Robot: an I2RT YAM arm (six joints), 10 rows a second.
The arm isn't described. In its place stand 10 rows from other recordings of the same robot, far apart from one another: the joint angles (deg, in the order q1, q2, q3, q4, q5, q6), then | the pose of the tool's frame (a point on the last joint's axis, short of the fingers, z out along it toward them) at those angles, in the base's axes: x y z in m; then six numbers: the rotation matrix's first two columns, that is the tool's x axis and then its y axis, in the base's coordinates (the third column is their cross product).
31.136, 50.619, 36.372, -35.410, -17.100, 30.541 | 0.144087, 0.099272, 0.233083, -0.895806, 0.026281, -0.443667, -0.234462, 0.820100, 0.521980
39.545, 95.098, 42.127, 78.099, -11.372, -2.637 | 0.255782, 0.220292, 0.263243, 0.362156, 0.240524, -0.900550, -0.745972, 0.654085, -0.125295
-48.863, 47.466, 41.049, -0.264, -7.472, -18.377 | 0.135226, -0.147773, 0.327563, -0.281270, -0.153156, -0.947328, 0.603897, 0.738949, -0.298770
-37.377, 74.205, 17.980, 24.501, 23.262, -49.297 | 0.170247, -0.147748, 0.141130, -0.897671, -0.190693, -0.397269, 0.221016, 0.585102, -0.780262
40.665, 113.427, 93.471, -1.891, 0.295, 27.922 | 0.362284, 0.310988, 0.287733, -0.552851, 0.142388, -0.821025, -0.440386, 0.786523, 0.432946
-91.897, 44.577, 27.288, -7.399, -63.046, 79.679 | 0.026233, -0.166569, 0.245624, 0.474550, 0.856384, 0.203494, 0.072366, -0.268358, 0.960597
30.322, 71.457, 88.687, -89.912, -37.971, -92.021 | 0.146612, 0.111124, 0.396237, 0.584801, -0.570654, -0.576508, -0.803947, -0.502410, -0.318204
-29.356, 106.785, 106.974, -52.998, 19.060, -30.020 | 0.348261, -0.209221, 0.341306, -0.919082, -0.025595, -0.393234, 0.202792, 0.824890, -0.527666
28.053, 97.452, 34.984, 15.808, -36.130, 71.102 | 0.247131, 0.155481, 0.111021, -0.905129, 0.383533, 0.183421, 0.368555, 0.492823, 0.788221
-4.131, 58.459, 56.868, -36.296, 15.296, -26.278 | 0.212741, -0.024781, 0.325143, -0.671912, -0.379627, -0.635938, -0.022670, 0.868783, -0.494673
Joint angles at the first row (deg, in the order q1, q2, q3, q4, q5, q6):
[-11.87 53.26 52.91 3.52 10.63 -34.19]
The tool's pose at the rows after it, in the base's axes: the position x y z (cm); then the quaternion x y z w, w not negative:
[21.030 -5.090 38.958 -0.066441 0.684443 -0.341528 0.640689]
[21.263 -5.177 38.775 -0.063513 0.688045 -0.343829 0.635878]
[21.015 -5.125 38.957 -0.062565 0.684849 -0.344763 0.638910]
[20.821 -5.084 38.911 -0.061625 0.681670 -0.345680 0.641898]
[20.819 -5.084 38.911 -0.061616 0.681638 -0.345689 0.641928]
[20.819 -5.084 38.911 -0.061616 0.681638 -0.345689 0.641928]
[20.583 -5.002 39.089 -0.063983 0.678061 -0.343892 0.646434]
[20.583 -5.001 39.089 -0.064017 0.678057 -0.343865 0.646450]
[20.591 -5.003 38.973 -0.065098 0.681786 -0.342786 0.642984]
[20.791 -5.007 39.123 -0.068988 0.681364 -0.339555 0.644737]
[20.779 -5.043 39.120 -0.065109 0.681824 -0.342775 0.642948]
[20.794 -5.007 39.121 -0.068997 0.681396 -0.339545 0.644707]
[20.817 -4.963 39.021 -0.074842 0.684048 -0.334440 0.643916]
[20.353 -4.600 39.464 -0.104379 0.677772 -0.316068 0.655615]
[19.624 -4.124 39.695 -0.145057 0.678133 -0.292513 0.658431]
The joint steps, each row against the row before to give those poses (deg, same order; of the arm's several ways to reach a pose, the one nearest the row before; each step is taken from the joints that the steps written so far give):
[0.00 0.00 0.00 0.00 0.00 0.00]
[0.00 0.53 0.00 0.00 0.62 0.00]
[0.00 -0.53 0.00 0.00 0.00 0.00]
[0.01 -0.52 -0.52 0.52 0.00 0.00]
[-0.01 -0.01 -0.01 0.00 0.00 0.00]
[0.00 0.00 0.00 0.00 0.00 0.00]
[0.00 -0.52 0.00 0.00 -0.52 0.00]
[0.01 0.00 0.00 0.00 -0.01 0.00]
[-0.01 0.00 0.00 -0.60 0.00 0.00]
[0.00 0.52 0.53 -0.01 -0.61 0.00]
[0.00 0.00 0.00 0.00 0.61 0.00]
[0.01 0.01 0.00 0.00 -0.61 0.00]
[-0.01 -0.01 0.00 -0.53 -0.79 0.00]
[0.01 -1.04 0.53 -1.23 -4.21 -0.61]
[-0.01 -1.58 0.61 -3.42 -5.10 -1.23]

